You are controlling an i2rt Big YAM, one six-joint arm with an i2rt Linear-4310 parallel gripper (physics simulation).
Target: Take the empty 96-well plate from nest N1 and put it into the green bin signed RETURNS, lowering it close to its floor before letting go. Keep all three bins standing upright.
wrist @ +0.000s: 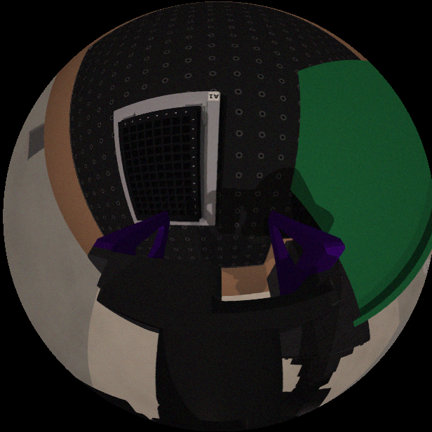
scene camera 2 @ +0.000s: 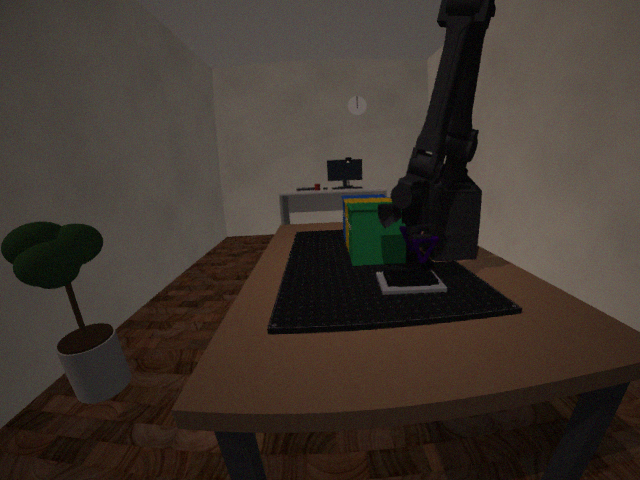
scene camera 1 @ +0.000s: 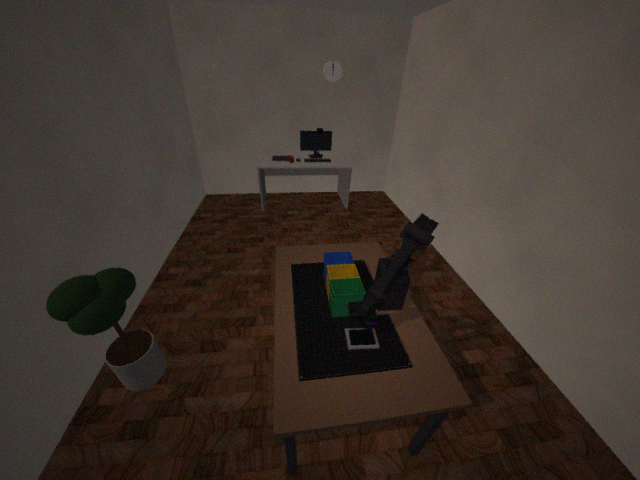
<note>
In view: the gripper (wrist: 218, 216), a green bin (scene camera 2: 370, 243) and a black 96-well plate (scene camera 2: 418, 276).
The green bin is seen too in the wrist view (wrist: 353, 173) and in scene camera 1 (scene camera 1: 342, 291). The black 96-well plate shows as well in the wrist view (wrist: 160, 151).
</note>
